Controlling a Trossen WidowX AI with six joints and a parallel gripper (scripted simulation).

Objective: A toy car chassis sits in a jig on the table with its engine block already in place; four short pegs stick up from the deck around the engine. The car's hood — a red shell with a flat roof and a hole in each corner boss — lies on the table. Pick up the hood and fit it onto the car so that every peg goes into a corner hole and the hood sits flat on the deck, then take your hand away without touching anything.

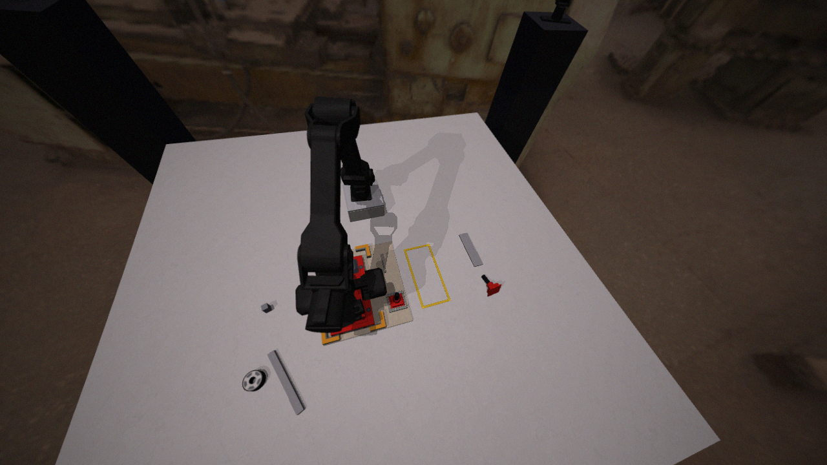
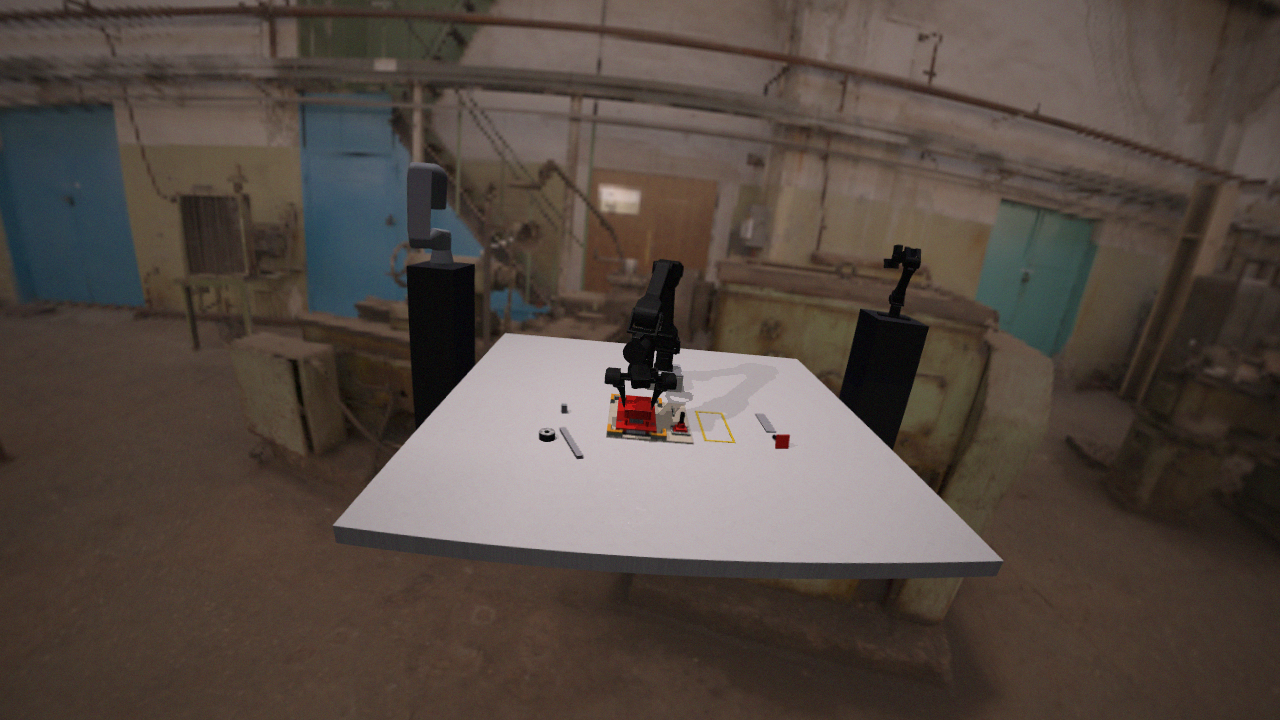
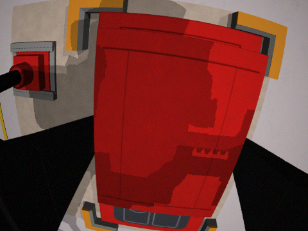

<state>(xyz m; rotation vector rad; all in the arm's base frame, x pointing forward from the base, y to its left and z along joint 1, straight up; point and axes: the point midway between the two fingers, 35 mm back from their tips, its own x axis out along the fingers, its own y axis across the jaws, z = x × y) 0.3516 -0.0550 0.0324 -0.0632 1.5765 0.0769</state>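
Now: the grey engine block 3 cm below my gripper tip. Also, from my gripper tip: red hood: 1 cm above; then wheel: 13 cm ahead, 21 cm to the right, 5 cm below.
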